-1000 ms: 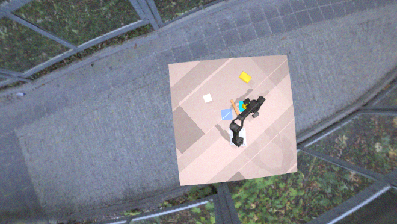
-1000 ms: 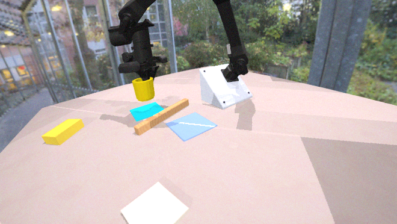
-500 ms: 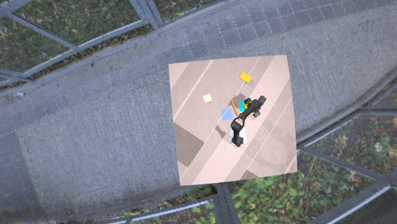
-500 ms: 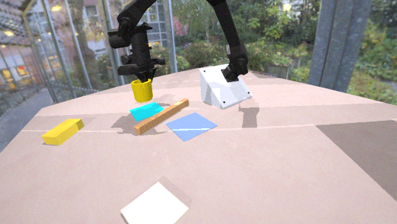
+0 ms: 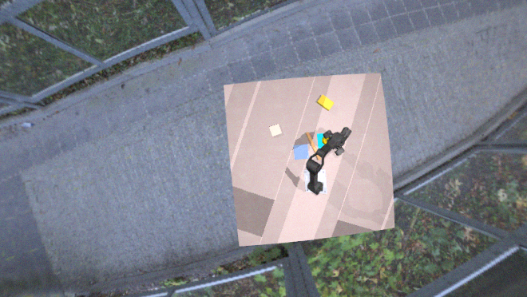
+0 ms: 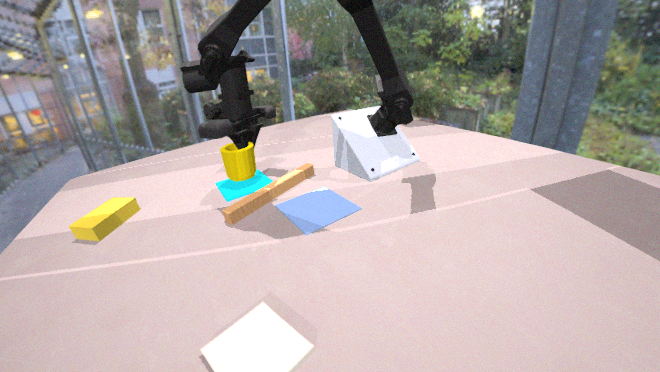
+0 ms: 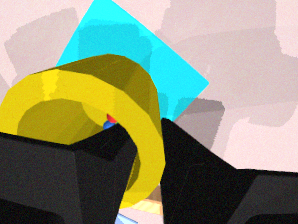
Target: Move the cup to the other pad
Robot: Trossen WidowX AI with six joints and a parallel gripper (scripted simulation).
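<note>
The yellow cup lies 2 cm ahead of my gripper tip and 2 cm to the left of it. The rest, counted from my gripper tip: wooden bar 2 cm behind, 11 cm to the left, 5 cm below; light blue pad 6 cm behind, 21 cm to the left, 6 cm below; cyan pad 2 cm ahead, 2 cm to the left, 6 cm below.
</note>
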